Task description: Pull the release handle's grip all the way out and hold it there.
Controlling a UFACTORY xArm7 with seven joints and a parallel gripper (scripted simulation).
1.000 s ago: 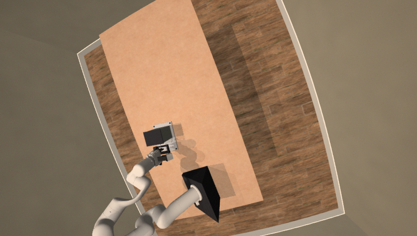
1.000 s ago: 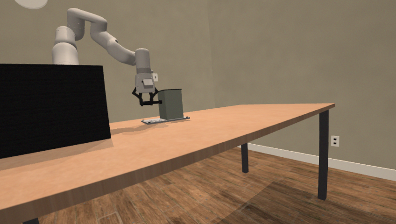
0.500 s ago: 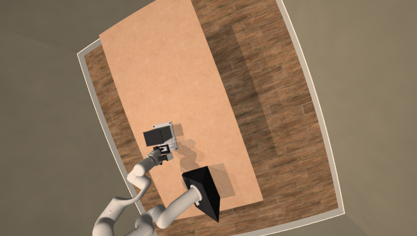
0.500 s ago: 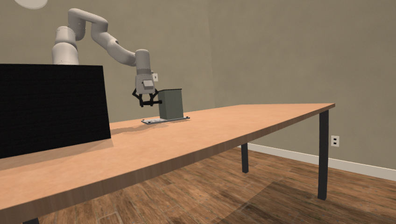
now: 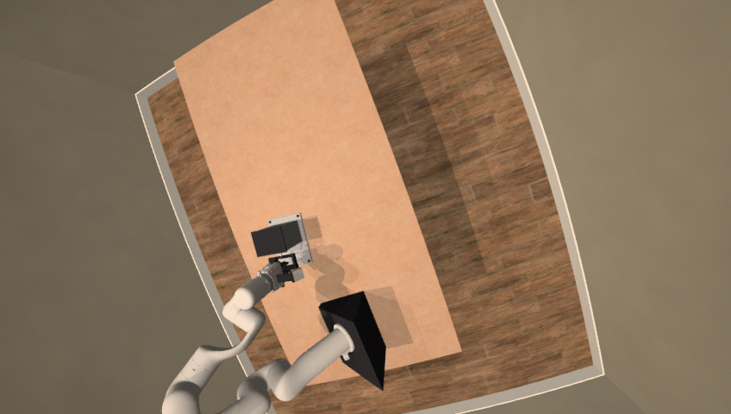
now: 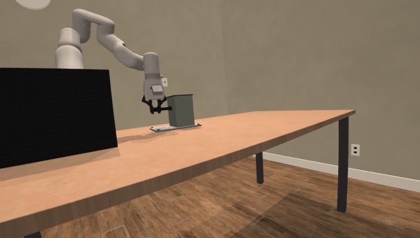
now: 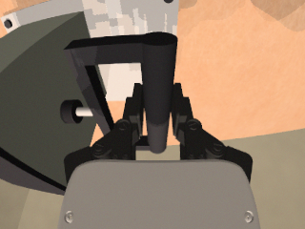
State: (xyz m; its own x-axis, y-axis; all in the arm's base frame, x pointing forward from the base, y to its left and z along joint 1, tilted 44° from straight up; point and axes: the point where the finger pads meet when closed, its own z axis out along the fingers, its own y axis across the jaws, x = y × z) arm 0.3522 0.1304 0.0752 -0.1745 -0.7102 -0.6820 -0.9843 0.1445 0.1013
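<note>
My gripper is now 9 cm short of the grey base plate, 2 cm to the left of it and 10 cm above it.
</note>
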